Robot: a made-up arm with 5 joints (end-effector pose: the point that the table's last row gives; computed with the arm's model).
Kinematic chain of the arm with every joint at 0, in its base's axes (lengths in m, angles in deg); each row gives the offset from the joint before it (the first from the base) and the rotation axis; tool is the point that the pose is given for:
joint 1: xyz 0 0 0.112 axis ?
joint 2: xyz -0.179 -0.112 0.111 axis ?
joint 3: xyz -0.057 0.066 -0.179 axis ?
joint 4: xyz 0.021 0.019 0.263 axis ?
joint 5: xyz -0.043 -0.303 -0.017 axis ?
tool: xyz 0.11 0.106 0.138
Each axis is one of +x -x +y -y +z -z.
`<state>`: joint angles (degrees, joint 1 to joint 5).
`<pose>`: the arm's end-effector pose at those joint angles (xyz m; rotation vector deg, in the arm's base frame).
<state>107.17 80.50 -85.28 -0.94 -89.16</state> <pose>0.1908 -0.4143 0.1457 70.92 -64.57 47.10</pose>
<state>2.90 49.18 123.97 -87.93 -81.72</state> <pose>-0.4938 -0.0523 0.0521 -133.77 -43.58 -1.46</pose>
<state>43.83 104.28 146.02 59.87 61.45</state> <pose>-0.0827 -0.7455 0.4505 72.23 -99.75 38.43</pose>
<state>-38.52 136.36 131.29 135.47 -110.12</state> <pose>-0.3096 -0.4961 0.1680 -14.67 11.64 24.39</pose>
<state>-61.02 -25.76 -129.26 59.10 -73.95</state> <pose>0.1046 -0.1215 0.0047 -15.61 126.57 -49.48</pose>
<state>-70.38 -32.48 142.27 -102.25 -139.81</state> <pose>-0.2241 0.0165 -0.2899 12.34 -38.15 -82.86</pose>
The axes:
joint 1: +y
joint 2: -x
joint 3: -y
joint 4: -z
joint 5: -y

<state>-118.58 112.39 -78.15 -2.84 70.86</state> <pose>-0.2533 -0.0611 0.1208 -56.13 -70.99 -108.92</pose>
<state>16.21 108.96 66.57 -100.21 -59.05</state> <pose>-0.3923 -0.1125 0.0668 138.71 -36.86 -57.86</pose>
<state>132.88 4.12 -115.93 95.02 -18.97</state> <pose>-0.1398 -0.1269 0.0356 97.69 -65.06 -43.73</pose>
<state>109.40 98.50 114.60 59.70 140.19</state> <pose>0.1204 -0.6331 0.4088 51.19 -117.91 -21.31</pose>
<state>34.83 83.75 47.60 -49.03 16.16</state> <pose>-0.2464 0.1178 0.4810 -53.51 8.67 106.37</pose>
